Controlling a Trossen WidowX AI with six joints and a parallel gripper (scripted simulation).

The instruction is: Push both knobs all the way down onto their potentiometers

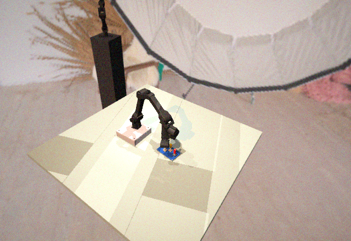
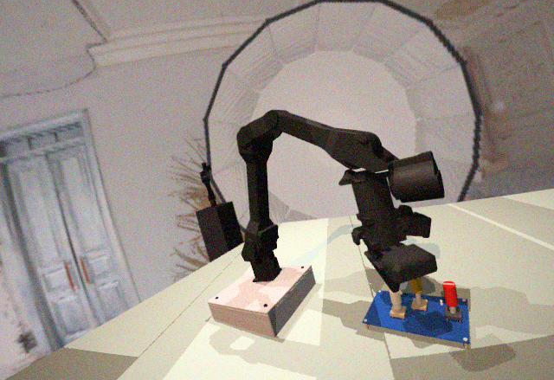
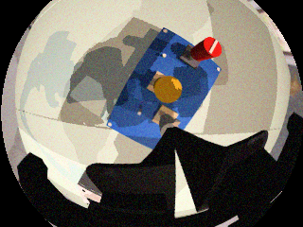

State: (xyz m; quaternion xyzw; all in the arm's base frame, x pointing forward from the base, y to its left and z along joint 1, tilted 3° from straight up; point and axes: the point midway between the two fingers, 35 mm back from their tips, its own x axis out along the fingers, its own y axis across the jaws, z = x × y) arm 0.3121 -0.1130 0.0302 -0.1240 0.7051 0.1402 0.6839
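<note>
The beige knob is 10 mm below my gripper tip. From my gripper tip the other things lie so: red knob 80 mm ahead, 10 mm to the right.
</note>
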